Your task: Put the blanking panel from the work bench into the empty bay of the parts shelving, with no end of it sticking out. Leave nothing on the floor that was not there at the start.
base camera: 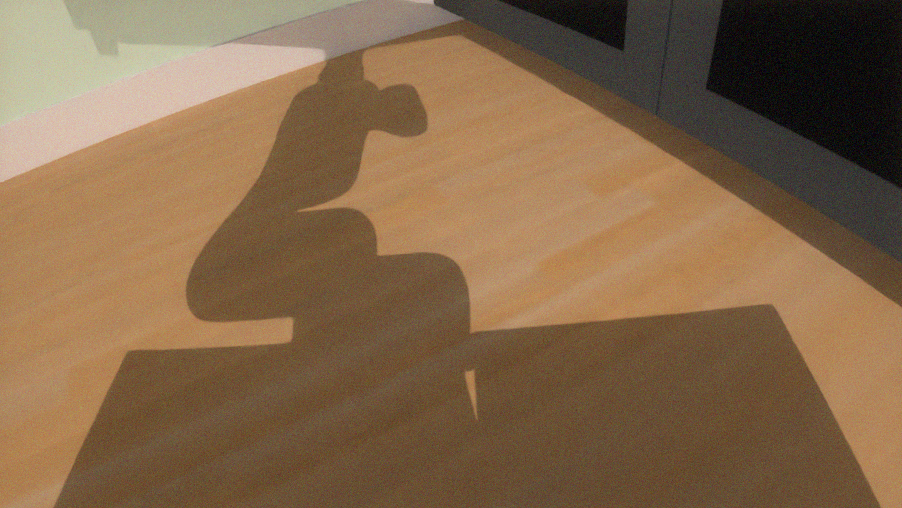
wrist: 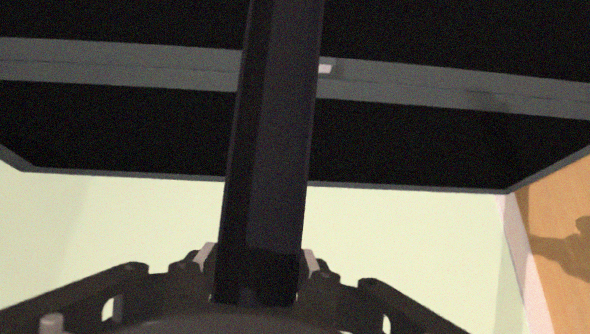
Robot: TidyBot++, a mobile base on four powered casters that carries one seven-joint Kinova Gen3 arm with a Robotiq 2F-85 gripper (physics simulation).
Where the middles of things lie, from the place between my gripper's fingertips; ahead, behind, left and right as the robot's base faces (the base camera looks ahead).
Now: hand 1 cm past the blanking panel point(wrist: 260, 232).
